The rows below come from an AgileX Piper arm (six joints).
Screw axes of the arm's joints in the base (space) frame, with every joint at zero. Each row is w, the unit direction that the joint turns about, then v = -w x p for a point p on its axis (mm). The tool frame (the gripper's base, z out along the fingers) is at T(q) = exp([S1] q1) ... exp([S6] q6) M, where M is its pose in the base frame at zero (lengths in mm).
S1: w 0 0 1 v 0 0 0
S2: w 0 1 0 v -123 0 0
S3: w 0 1 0 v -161.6 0 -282.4
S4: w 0.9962 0 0.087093 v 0 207.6 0
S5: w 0 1 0 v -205.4 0 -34.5
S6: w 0.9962 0 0.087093 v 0 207.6 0
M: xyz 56.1 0 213.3 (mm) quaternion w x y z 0.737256 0 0.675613 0
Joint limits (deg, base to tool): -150..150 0..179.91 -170..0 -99.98..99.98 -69.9..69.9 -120..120
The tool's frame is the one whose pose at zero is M.
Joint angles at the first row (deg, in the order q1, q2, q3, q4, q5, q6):
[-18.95 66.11 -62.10 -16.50 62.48 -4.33]
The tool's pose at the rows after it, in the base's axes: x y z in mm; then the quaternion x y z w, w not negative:
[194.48, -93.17, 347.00, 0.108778, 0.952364, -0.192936, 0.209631]
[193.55, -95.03, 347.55, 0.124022, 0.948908, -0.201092, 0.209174]
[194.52, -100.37, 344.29, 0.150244, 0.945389, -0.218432, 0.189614]
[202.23, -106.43, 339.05, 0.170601, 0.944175, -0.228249, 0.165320]
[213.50, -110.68, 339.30, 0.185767, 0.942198, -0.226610, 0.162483]
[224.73, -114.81, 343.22, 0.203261, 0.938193, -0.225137, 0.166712]
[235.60, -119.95, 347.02, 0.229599, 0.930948, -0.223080, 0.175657]
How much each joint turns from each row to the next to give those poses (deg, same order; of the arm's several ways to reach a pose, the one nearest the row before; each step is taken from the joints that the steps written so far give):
[0.00 0.00 0.00 -1.50 0.29 2.66]
[0.00 0.00 0.00 -1.50 0.19 2.19]
[0.00 1.21 -0.11 -3.28 1.50 3.84]
[0.00 2.73 -1.00 -2.14 1.53 2.95]
[0.00 2.66 -2.22 -0.21 0.33 1.89]
[0.00 2.45 -2.91 -0.12 0.40 1.98]
[-0.23 2.35 -2.85 -0.19 0.05 2.94]

